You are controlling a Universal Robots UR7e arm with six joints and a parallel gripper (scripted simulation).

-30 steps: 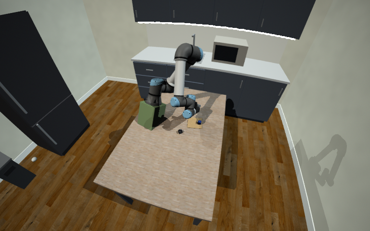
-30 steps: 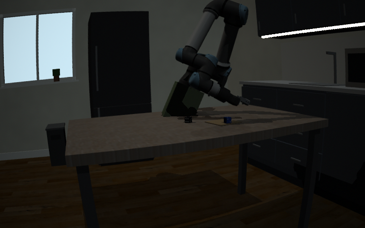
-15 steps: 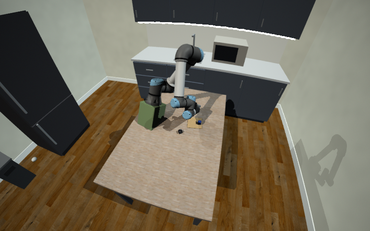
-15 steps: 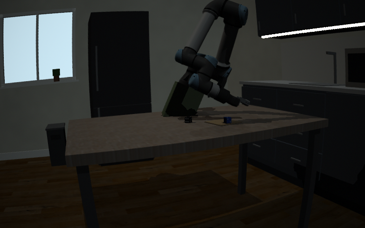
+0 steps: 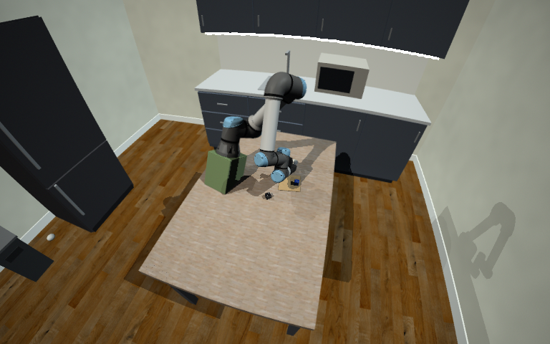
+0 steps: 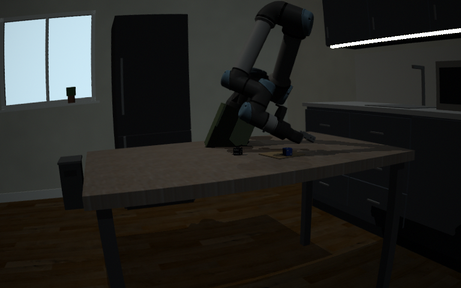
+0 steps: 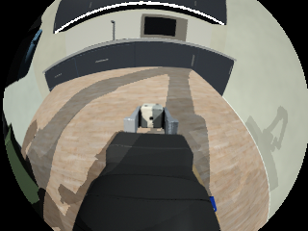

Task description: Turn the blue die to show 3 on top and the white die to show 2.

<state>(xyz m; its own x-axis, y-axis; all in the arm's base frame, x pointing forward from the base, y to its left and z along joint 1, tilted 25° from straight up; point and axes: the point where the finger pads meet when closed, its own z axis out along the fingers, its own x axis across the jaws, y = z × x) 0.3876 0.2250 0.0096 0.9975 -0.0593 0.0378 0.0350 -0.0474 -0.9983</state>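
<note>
Now: the tan mat 20 mm ahead of my hand, 140 mm to the right of it and 60 mm below it. Round my hand: black die: 60 mm behind, 310 mm to the right, 40 mm below; then white die: right at my hand; then blue die: 70 mm ahead, 140 mm to the right, 40 mm below.
</note>
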